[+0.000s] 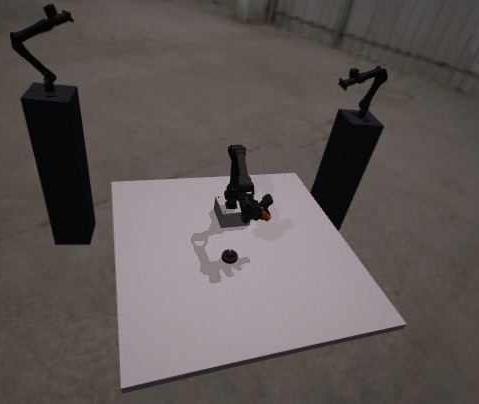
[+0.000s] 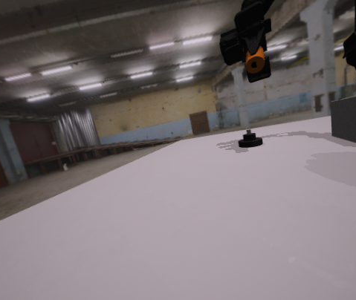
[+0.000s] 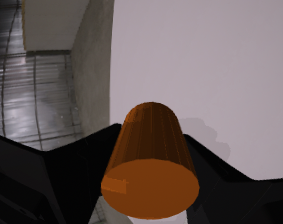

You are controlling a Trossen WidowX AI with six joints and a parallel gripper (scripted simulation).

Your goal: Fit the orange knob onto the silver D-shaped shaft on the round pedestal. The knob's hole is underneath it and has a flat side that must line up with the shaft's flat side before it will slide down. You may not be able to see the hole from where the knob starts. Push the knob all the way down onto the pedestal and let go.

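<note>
The orange knob is 30 mm to the right of my gripper tip and 20 mm above it. Round my gripper tip: silver shaft 60 mm ahead, 170 mm to the right, 210 mm below.
</note>
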